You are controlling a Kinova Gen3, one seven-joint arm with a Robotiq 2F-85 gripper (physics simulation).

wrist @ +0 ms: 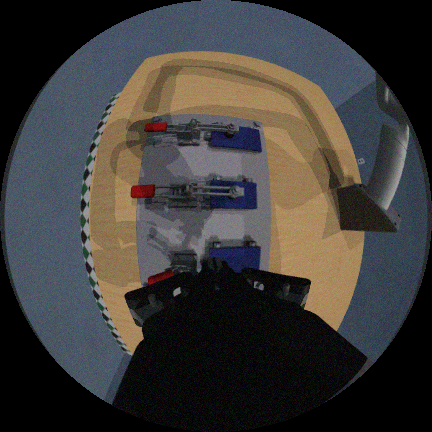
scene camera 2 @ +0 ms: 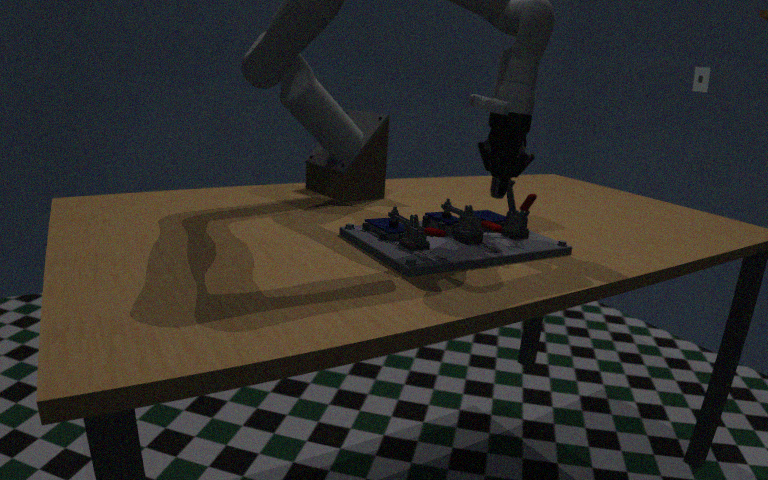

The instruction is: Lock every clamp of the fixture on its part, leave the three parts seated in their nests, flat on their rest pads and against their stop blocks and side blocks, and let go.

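Places are measured from the arm's base along level axes (x back, y right, z up), in centimetres.
Pixels of known places: gripper, fingertip midpoint: (wrist: 213, 264) (scene camera 2: 497, 197); arm's base, origin of the base link: (wrist: 376, 198) (scene camera 2: 347, 145).
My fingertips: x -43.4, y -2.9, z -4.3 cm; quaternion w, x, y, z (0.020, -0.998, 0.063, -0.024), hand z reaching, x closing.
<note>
For each thing: its top centre in the pictures, then the offset to it from my fingertips. "spot": a spot on its surface instead. Level surfaces: height alone.
- fixture plate, middle of its top: (wrist: 204, 195) (scene camera 2: 457, 236) dz -6.5, dx +0.8, dy +9.0 cm
- left part, middle of its top: (scene camera 2: 389, 224) (wrist: 236, 135) dz -4.9, dx +8.0, dy +18.9 cm
- middle part, middle of its top: (wrist: 234, 193) (scene camera 2: 444, 216) dz -3.9, dx +5.0, dy +8.3 cm
- left clamp, surface spot: (scene camera 2: 434, 232) (wrist: 150, 122) spot: dz -2.3, dx -6.5, dy +22.5 cm
- middle clamp, surface spot: (wrist: 143, 191) (scene camera 2: 491, 222) spot: dz -1.8, dx -7.5, dy +10.4 cm
- right part, middle of its top: (wrist: 235, 266) (scene camera 2: 489, 215) dz -4.4, dx +3.5, dy -2.7 cm
- table, its level: dz -8.0 cm
The fixture plate (scene camera 2: 543, 247) (wrist: 215, 167) holds three blue parts in a row. The left part (scene camera 2: 378, 224) (wrist: 247, 141) and the middle part (scene camera 2: 433, 215) (wrist: 250, 200) each lie flat under a clamp arm, and the red handles of the left clamp (scene camera 2: 434, 232) (wrist: 156, 127) and the middle clamp (scene camera 2: 491, 226) (wrist: 143, 191) lie low. The right part (scene camera 2: 490, 215) (wrist: 242, 257) has no arm on it; the right clamp's arm (scene camera 2: 511, 198) stands nearly upright and its red handle (scene camera 2: 528, 202) (wrist: 161, 277) slants up. My gripper (scene camera 2: 498, 195) (wrist: 213, 264) is shut and empty, close beside the raised arm's upper end. The gripper partly hides this clamp in the wrist view.
The robot's wedge-shaped base (scene camera 2: 362, 175) (wrist: 367, 210) stands on the table (scene camera 2: 113, 237) (wrist: 310, 225) behind the fixture. Corner bolts stick up from the plate. The two lowered clamps stand along the plate beside the raised one.
</note>
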